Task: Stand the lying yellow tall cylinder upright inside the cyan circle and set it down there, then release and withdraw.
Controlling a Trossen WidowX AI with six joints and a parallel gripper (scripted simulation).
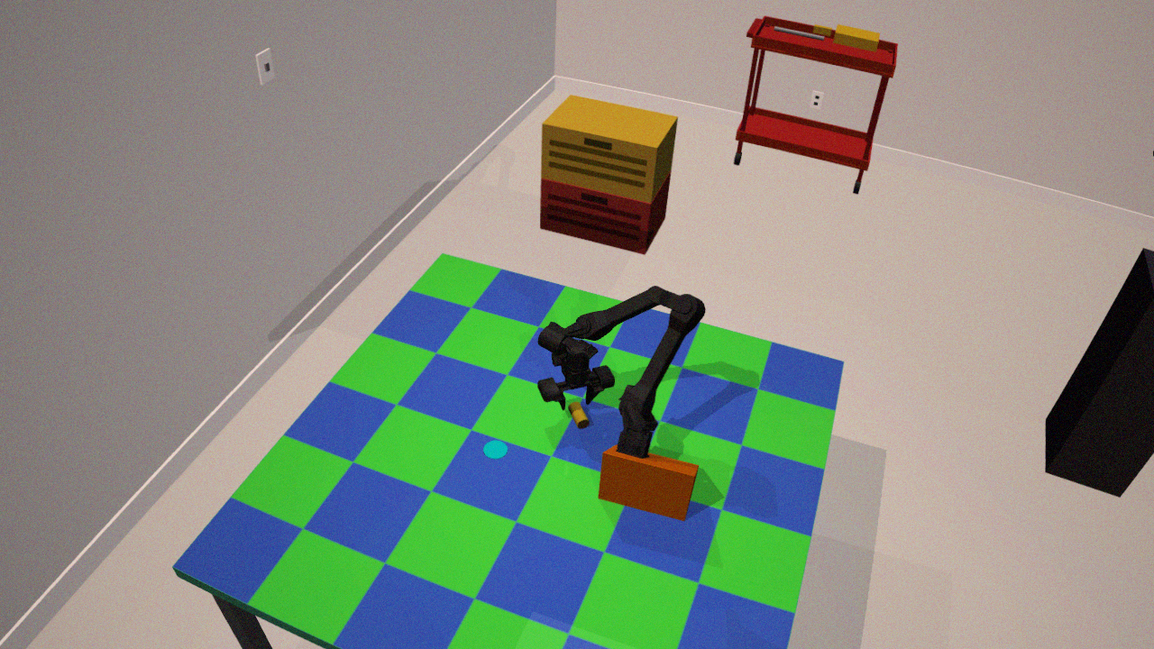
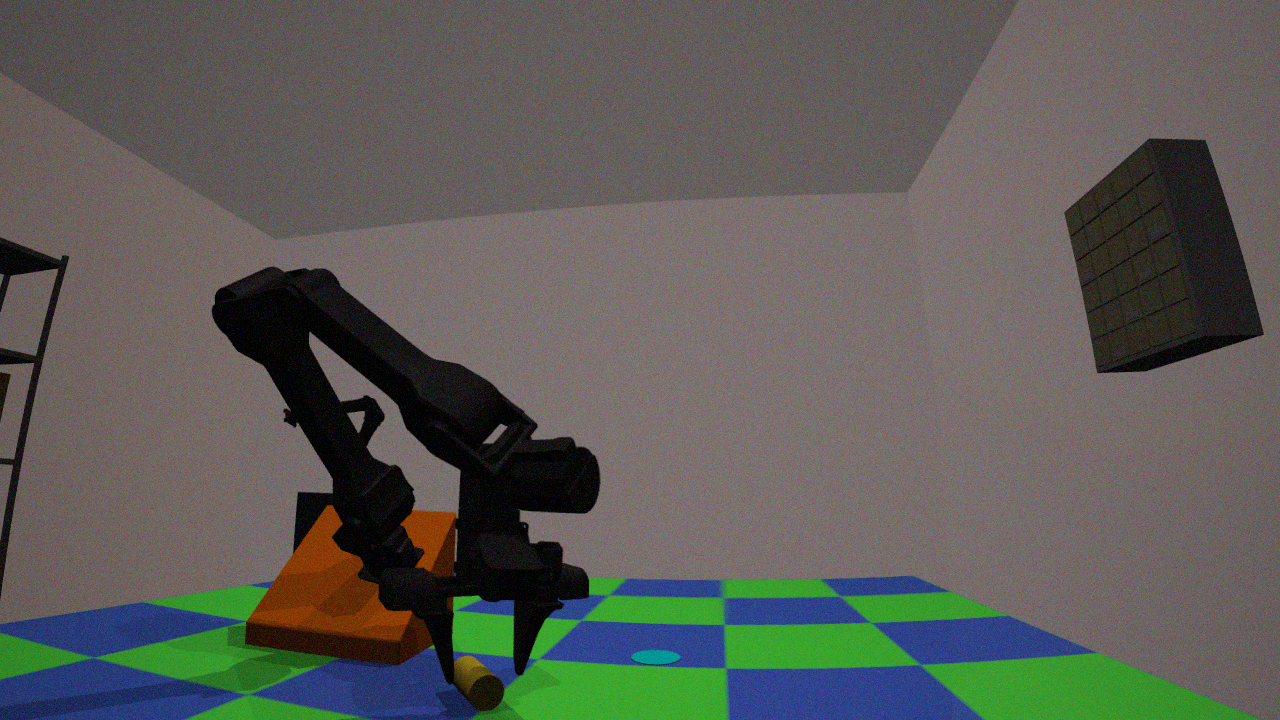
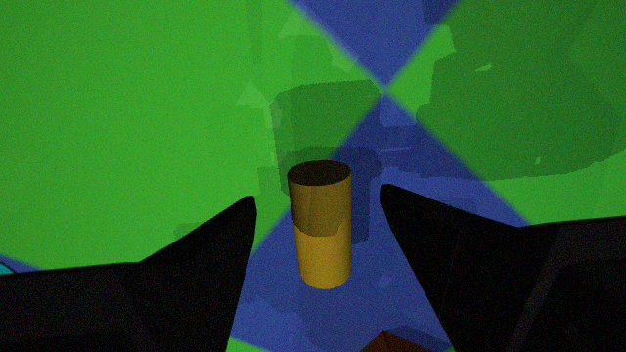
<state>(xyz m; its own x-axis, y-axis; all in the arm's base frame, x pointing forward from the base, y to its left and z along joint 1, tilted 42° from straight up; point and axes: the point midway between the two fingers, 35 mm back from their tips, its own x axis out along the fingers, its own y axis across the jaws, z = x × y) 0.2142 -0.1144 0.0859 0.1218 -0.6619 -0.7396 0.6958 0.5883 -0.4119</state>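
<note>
Right now the cyan circle is 200 mm to the left of my gripper tip, 120 mm ahead of it and 30 mm below it. The rest, counted from my gripper tip: yellow tall cylinder 20 mm behind, 10 mm to the left, 10 mm below.
</note>
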